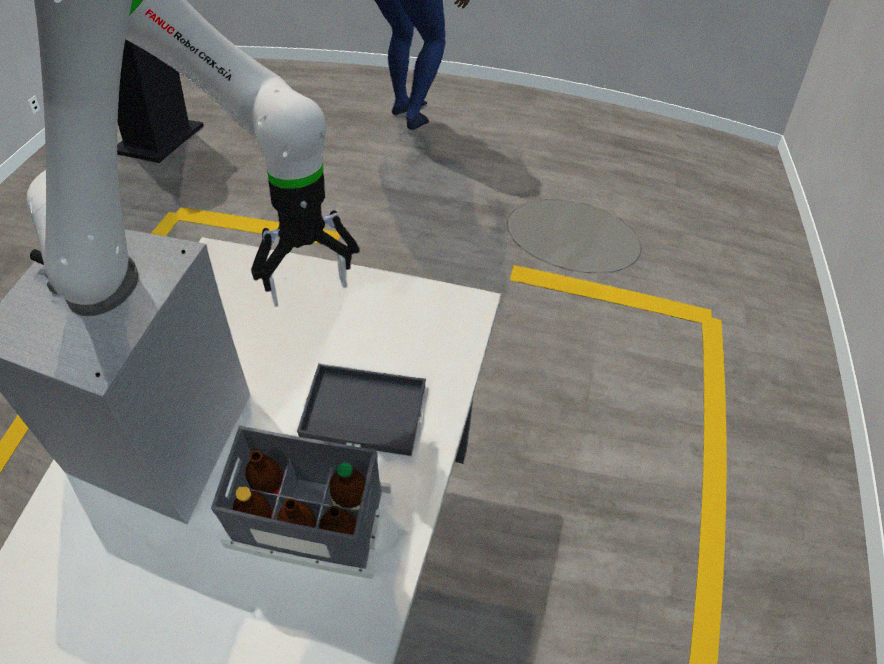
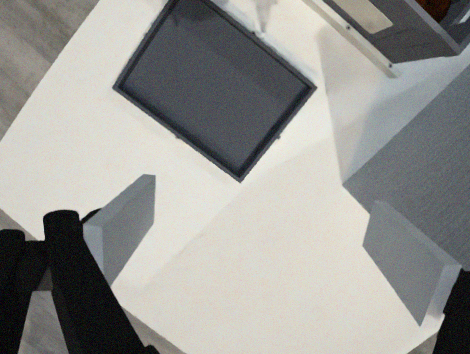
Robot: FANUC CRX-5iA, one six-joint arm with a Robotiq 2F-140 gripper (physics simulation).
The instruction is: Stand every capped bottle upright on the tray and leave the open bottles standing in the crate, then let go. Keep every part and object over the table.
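Frame: origin at the arm's base, x ahead, y left, z up, level; metres.
Seen in the pictures: gripper, fingertip midpoint: (image 1: 309,291) (image 2: 262,212).
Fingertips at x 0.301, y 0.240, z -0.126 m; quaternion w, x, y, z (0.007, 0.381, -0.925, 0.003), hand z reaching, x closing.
Pixels of each thing's top centre, then the offset from my fingertips to it. Level surfaces: height alone.
- grey divided crate, middle of its top: (image 1: 293,479) dx +0.104, dy -0.297, dz -0.159 m
- green-capped bottle, middle of its top: (image 1: 344,469) dx +0.176, dy -0.231, dz -0.171 m
- yellow-capped bottle, middle of its top: (image 1: 242,493) dx +0.027, dy -0.359, dz -0.171 m
- uncapped bottle, middle of its top: (image 1: 255,456) dx +0.009, dy -0.278, dz -0.171 m
- dark tray, middle of its top: (image 2: 213,86) (image 1: 362,405) dx +0.093, dy -0.003, dz -0.309 m
- white table, its level: dz -0.335 m
A grey divided crate (image 1: 292,532) (image 2: 425,37) holds several brown bottles. A green-capped bottle (image 1: 347,488) stands in its back right compartment and a yellow-capped bottle (image 1: 248,503) in the front left. An uncapped bottle (image 1: 264,472) is at the back left; two more open bottles (image 1: 294,513) (image 1: 337,521) are at the front middle and front right. The back middle compartment holds no bottle. The dark tray (image 1: 307,405) (image 2: 177,134) lies behind the crate with no bottles on it. My gripper (image 1: 310,293) (image 2: 262,212) is open and empty, high above the table behind the tray.
A grey robot pedestal (image 1: 171,400) (image 2: 425,150) stands left of the crate and tray. The white table (image 1: 428,314) (image 2: 260,295) has its right edge close to the tray. A person (image 1: 418,57) stands on the floor beyond the table.
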